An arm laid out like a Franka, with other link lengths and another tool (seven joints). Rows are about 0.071 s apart.
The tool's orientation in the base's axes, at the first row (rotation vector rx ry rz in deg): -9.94 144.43 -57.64
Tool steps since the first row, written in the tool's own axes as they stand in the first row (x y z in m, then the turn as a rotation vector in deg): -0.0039 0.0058 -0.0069 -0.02 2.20 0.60; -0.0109 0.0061 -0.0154 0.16 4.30 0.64; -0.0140 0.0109 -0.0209 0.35 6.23 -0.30; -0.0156 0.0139 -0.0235 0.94 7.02 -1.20; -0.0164 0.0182 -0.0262 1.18 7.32 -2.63; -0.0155 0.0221 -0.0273 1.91 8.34 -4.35; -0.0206 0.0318 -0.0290 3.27 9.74 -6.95
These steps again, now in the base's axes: 0.0008 0.0096 0.0018 0.36 1.23 -1.88; 0.0036 0.0170 0.0095 0.29 2.70 -3.40; 0.0042 0.0248 0.0108 -0.20 4.65 -4.17; 0.0047 0.0291 0.0110 -1.09 5.64 -4.32; 0.0044 0.0341 0.0101 -1.90 6.69 -3.67; 0.0033 0.0374 0.0079 -3.25 8.33 -3.49; 0.0075 0.0469 0.0041 -5.54 10.63 -3.21
